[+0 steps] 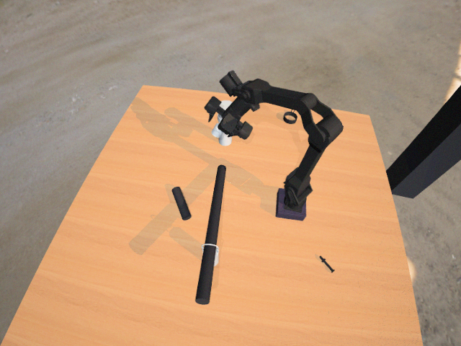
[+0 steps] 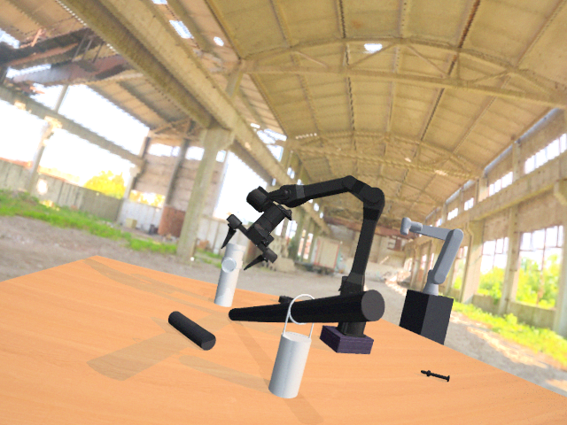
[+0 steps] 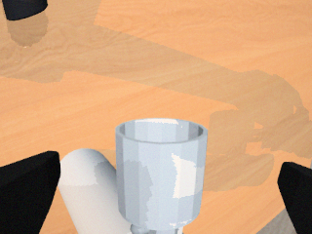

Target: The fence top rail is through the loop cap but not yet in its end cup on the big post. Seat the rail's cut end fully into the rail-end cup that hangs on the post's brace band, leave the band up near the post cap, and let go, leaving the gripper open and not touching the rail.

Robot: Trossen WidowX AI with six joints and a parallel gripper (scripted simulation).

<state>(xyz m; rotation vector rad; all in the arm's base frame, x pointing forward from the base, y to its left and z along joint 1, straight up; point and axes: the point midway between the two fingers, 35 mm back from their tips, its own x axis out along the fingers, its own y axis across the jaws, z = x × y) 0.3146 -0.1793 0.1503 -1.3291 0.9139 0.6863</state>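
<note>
Right now the pale grey rail-end cup is 30 mm to the right of my gripper tip and 20 mm below it. Also, from my gripper tip: short black cylinder (70 mm ahead, 270 mm to the left, 140 mm below); small black bolt (480 mm behind, 380 mm to the left, 150 mm below); short white line post (90 mm behind, 440 mm to the left, 60 mm below).
</note>
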